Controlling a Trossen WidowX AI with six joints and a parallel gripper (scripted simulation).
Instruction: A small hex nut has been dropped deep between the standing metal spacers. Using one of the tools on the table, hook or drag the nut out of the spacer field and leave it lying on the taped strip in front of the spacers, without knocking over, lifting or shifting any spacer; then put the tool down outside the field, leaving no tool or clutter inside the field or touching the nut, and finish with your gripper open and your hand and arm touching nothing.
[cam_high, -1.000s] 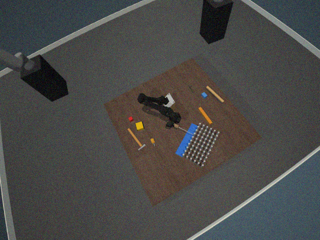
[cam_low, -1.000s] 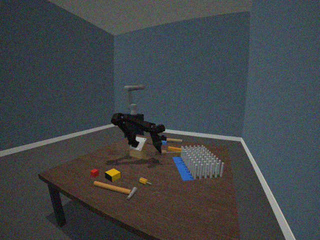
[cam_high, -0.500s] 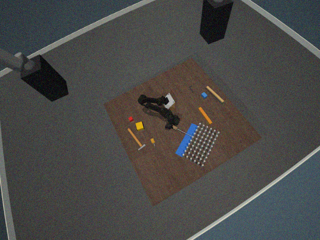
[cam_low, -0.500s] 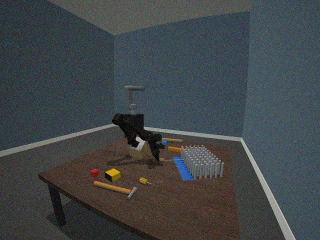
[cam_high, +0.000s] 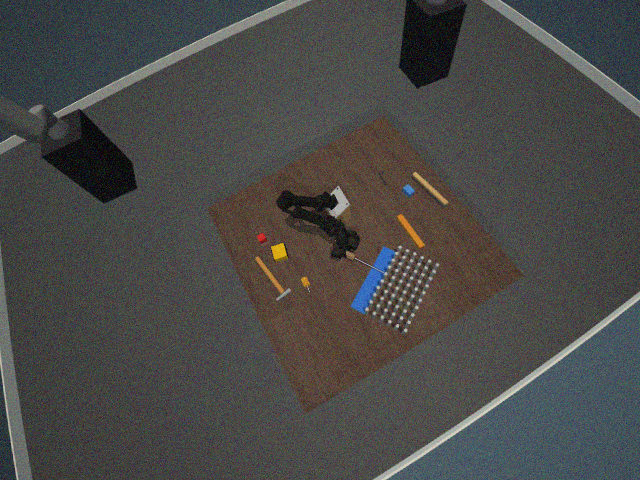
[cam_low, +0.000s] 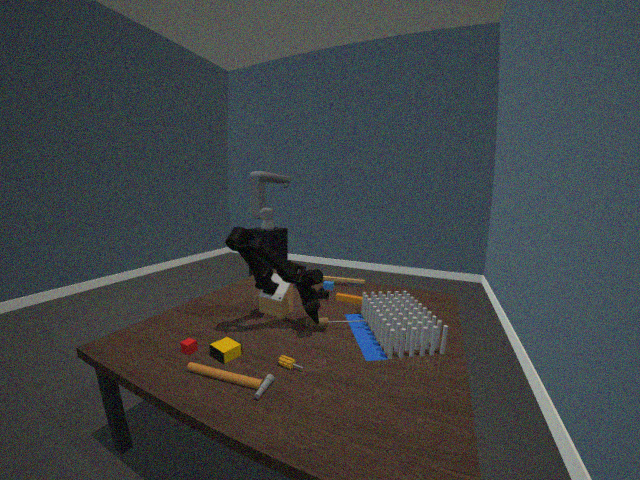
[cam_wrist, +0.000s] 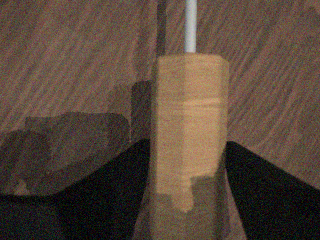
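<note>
My gripper tip is now 17 cm short of the blue taped strip, 7 cm to the right of it and 4 cm above it. From my gripper tip the other things lie so: orange bar: 37 cm to the left, 2 cm below, 2 cm ahead; then yellow-handled screwdriver: 26 cm to the right, 5 cm ahead, 2 cm below; then rod: 8 cm ahead, 6 cm to the left.
</note>
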